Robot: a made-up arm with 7 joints. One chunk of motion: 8 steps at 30 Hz.
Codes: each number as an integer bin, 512 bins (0 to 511) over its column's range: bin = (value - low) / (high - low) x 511, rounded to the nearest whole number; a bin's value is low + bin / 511 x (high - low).
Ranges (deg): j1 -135..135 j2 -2.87..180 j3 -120.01..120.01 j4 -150..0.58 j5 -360.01..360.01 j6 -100.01..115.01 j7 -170.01..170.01
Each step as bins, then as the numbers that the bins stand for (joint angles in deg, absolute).
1 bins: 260 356 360 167 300 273 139
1 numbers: 2.38 124.53 49.08 -100.79 62.70 14.86 -77.52
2 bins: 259 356 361 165 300 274 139
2 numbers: 1.85 124.53 49.55 -101.38 62.70 15.28 -77.52
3 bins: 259 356 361 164 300 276 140
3 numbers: 1.85 124.53 49.55 -101.67 62.70 16.13 -76.85
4 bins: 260 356 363 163 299 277 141
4 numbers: 2.38 124.53 50.49 -101.97 61.29 16.55 -76.19
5 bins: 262 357 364 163 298 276 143
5 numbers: 3.43 124.89 50.96 -101.97 59.88 16.13 -74.86
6 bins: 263 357 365 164 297 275 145
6 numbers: 3.96 124.89 51.43 -101.67 58.48 15.71 -73.53
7 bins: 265 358 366 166 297 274 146
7 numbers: 5.02 125.25 51.90 -101.08 58.48 15.28 -72.86
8 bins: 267 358 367 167 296 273 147
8 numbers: 6.08 125.25 52.37 -100.79 57.07 14.86 -72.20
